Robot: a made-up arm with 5 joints.
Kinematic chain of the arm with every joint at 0, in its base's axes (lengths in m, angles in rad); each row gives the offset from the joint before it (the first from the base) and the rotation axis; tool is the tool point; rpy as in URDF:
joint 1: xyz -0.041 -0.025 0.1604 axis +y
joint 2: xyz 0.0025 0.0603 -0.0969 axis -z
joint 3: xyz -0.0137 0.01 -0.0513 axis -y
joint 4: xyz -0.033 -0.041 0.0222 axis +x
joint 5: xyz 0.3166 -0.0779 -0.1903 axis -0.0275 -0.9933 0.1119
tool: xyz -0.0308 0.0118 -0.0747 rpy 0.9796 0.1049 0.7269
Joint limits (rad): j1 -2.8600..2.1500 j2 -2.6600..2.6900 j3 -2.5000..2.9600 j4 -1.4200..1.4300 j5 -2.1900..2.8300
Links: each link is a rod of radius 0.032 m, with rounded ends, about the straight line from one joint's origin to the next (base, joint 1, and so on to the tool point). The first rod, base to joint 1, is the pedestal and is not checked.
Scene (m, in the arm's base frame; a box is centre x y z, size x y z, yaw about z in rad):
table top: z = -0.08
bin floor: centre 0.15 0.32 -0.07 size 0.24 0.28 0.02 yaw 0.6
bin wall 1: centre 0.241 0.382 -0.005 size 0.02 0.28 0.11 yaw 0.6
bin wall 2: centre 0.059 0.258 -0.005 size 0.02 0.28 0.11 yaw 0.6
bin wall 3: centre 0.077 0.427 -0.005 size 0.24 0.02 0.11 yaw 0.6
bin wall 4: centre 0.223 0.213 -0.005 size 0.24 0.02 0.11 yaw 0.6
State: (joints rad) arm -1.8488 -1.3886 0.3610 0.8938 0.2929
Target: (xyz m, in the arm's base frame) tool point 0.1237 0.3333 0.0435
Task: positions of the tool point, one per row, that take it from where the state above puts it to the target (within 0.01 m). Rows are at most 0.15 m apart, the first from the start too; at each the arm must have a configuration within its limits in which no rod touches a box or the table.
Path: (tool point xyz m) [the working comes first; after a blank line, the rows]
Joints at the target: -1.8784 -1.5148 0.6260 1.1154 0.1022
Straight joint move there: clear.

1: 0.1237 0.3333 0.0435

